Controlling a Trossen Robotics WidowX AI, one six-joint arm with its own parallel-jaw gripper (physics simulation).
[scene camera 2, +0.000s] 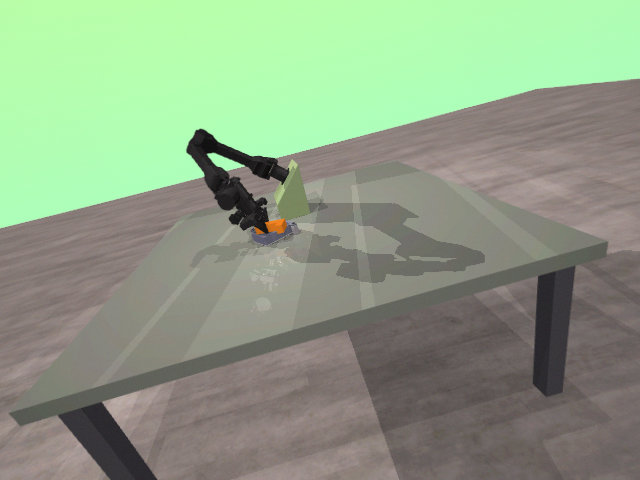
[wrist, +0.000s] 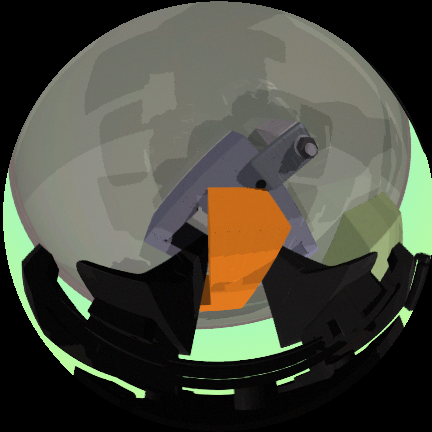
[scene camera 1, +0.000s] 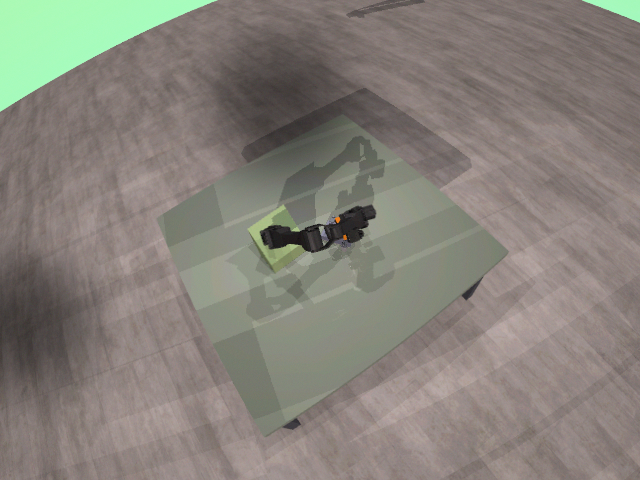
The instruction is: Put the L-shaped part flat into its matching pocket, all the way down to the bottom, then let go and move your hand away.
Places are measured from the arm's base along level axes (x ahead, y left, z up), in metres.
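Where they show: gripper, between the fingertips: [scene camera 2: 268,230] [wrist: 231,241]; arm's base, origin of its link: [scene camera 2: 285,176] [scene camera 1: 268,236].
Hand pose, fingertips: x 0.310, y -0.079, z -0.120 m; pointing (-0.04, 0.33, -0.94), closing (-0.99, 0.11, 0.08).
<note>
Each offset is from my fingertips to the centre of the thing. "spot": to the spot under its first point. Level surfaces: height alone.
The orange L-shaped part {0.018 m ahead, 0.012 m left, 0.016 m up} [scene camera 1: 337,220] [scene camera 2: 278,226] [wrist: 245,225] is between the fingers of my gripper [scene camera 2: 265,230] [wrist: 231,241], which is shut on it. The blue-grey fixture with the pocket {0.018 m back, 0.016 m left, 0.012 m down} [scene camera 2: 266,238] [wrist: 190,185] lies on the table directly below. In scene camera 2 the part stands clearly above the fixture's walls. The part and fingers hide most of the pocket, so whether the part's lower edge is inside it cannot be told. In the wrist view a dark opening shows beside the left finger.
A dark grey clamp arm [wrist: 272,162] with a hex bolt {spot: 0.035 m back, 0.064 m right, 0.012 m up} [wrist: 307,148] reaches over the fixture's edge, close to the part. A yellow-green wedge block [scene camera 1: 277,259] [scene camera 2: 294,198] [wrist: 362,230] stands beside the fixture and bears the arm's base. All stand on the grey-green table {0.036 m down} [scene camera 1: 330,351] [scene camera 2: 206,320].
</note>
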